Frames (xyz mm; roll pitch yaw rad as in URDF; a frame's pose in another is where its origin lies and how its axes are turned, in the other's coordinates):
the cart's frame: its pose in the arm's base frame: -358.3 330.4 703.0 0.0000 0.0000 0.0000
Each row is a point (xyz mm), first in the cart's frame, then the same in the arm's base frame.
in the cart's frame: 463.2 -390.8 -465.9
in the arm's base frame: 104.9 -60.4 237.1
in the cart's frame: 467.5 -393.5 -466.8
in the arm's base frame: 109.2 -63.1 236.2
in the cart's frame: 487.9 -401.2 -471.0
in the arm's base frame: 129.6 -70.8 232.0
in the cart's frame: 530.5 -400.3 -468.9
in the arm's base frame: 172.2 -69.9 234.1
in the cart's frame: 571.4 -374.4 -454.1
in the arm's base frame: 213.1 -44.0 248.9
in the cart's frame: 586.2 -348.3 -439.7
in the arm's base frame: 227.9 -17.9 263.3
